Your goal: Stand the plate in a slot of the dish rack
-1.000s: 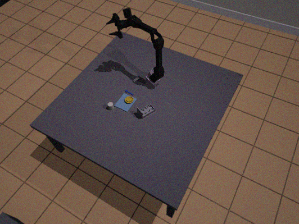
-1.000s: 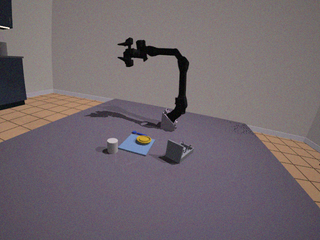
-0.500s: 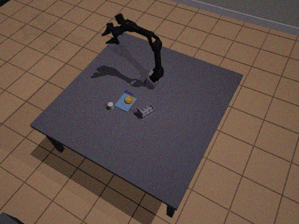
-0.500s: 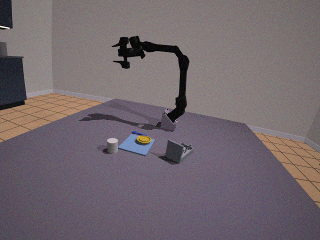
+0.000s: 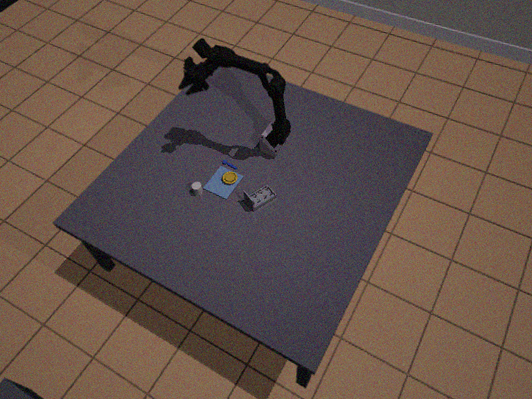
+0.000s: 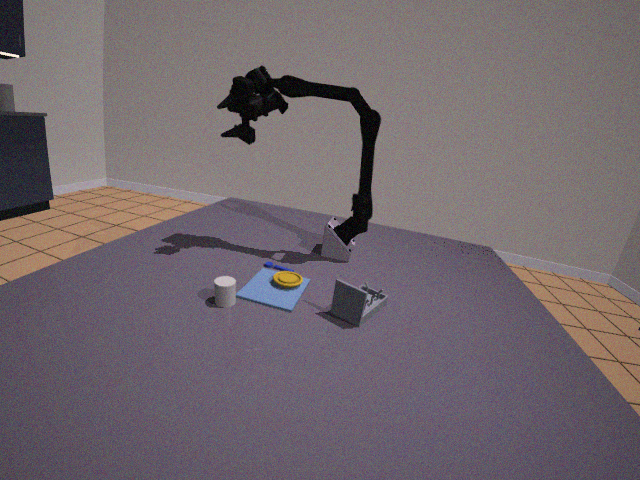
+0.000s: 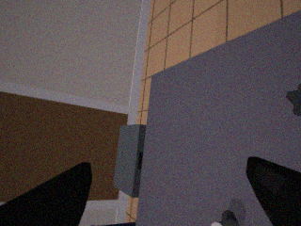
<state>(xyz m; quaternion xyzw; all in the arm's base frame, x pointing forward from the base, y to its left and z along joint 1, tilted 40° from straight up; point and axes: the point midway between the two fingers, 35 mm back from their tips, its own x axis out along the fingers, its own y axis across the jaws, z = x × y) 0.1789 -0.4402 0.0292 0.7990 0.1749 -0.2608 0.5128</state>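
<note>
The yellow plate is 80 mm ahead of my gripper tip, 260 mm to the left of it and 340 mm below it. From my gripper tip the other things lie so: white cup (210 mm ahead, 170 mm to the left, 340 mm below); grey dish rack (100 mm ahead, 440 mm to the left, 340 mm below); light blue mat (110 mm ahead, 240 mm to the left, 360 mm below).
</note>
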